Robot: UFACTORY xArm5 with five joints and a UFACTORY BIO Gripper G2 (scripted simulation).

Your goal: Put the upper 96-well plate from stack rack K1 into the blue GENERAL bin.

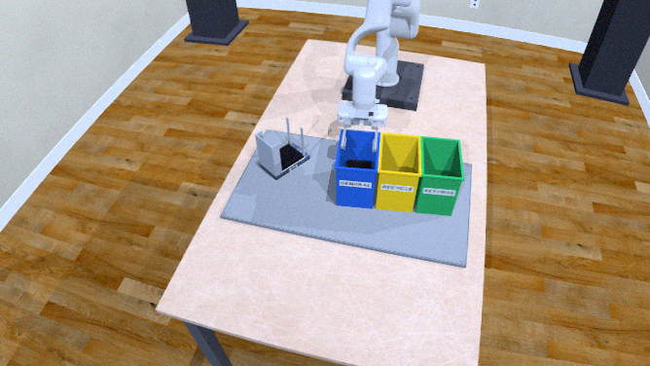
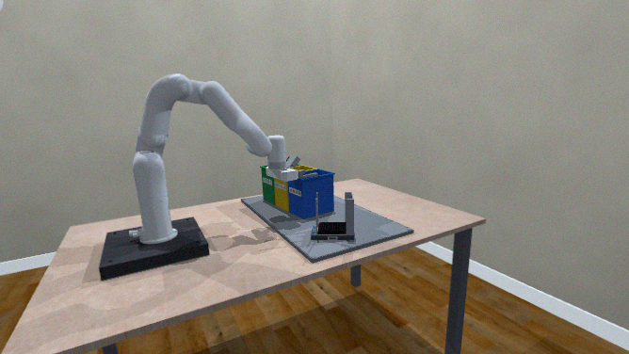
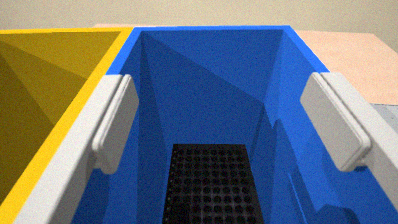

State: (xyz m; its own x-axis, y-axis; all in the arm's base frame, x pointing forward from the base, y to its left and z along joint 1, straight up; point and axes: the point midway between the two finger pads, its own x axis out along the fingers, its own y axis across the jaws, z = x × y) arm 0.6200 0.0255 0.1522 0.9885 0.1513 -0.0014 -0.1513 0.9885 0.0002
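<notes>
My gripper is now 90 mm above the blue bin labelled general and 20 mm short of it. The rest, counted from my hand: yellow recycle bin (130 mm to the left, 90 mm below); then green bin (260 mm to the left, 90 mm below, 20 mm behind).
</notes>
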